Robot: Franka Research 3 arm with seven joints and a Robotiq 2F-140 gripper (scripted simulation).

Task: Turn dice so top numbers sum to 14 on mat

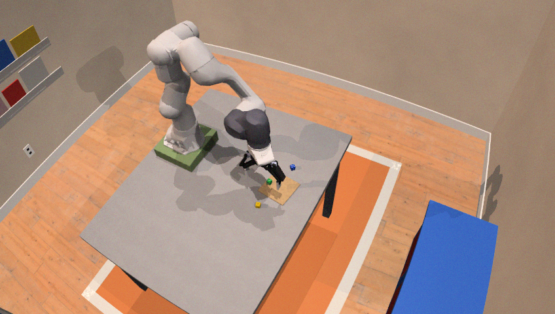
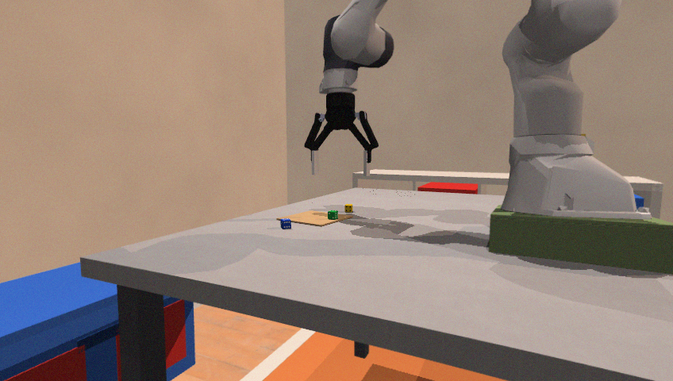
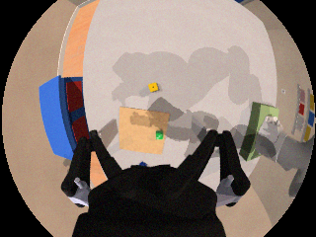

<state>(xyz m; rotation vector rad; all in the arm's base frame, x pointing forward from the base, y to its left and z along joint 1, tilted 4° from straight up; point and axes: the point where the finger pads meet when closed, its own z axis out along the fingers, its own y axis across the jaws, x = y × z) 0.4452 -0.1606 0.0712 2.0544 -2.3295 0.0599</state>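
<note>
The yellow die lies 10 mm behind my hand, 60 mm to the right of it and 110 mm below it. From my hand the other things lie so: tan mat: 50 mm ahead, 60 mm to the left, 120 mm below; then blue die: 80 mm ahead, 190 mm to the left, 110 mm below; then green die: 70 mm to the left, 100 mm below.
</note>
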